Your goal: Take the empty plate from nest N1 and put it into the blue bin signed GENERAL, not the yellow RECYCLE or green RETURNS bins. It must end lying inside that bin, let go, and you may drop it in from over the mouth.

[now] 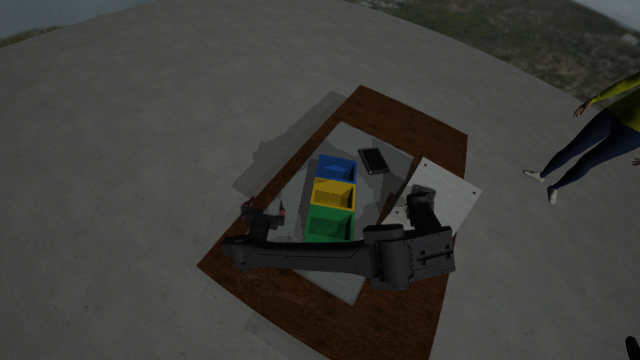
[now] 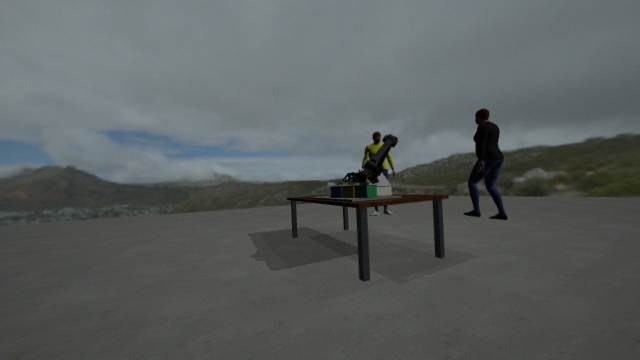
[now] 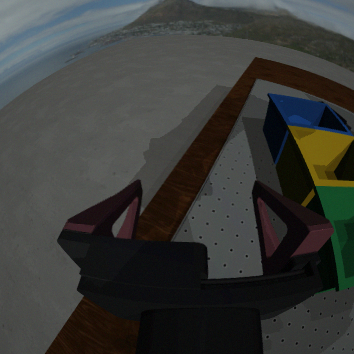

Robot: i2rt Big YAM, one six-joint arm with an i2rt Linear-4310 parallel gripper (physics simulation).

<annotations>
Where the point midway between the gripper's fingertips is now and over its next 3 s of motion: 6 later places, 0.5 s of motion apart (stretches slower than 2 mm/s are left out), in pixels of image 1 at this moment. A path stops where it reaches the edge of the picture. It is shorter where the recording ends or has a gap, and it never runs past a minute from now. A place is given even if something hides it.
The gripper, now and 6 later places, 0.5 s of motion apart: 267,199; 264,198; 268,201; 267,202; 266,187; 259,164; 260,165
</annotations>
